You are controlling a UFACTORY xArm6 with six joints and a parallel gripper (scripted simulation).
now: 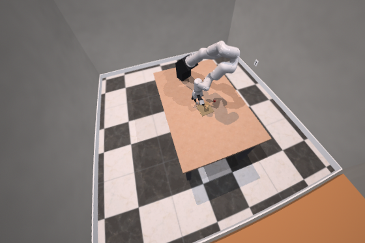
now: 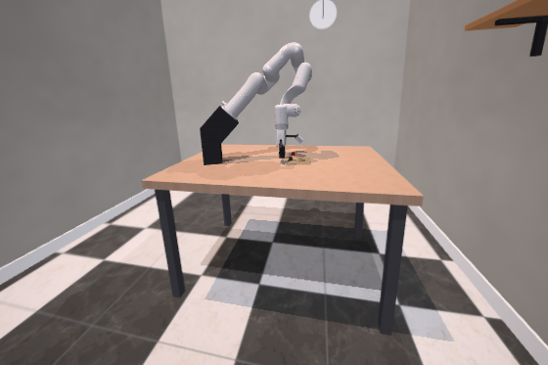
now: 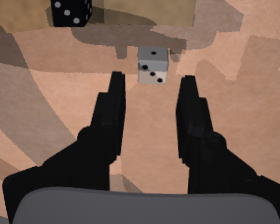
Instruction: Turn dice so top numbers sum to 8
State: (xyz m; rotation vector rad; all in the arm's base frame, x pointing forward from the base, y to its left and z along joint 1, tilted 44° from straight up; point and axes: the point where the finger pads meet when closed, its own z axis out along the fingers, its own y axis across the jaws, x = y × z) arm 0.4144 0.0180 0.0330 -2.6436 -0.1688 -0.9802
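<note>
My gripper is now 5 cm above the white die. Also, from my hand: tan mat: 8 cm ahead, 7 cm to the left, 6 cm below; then red die: 19 cm to the left, 5 cm below.
</note>
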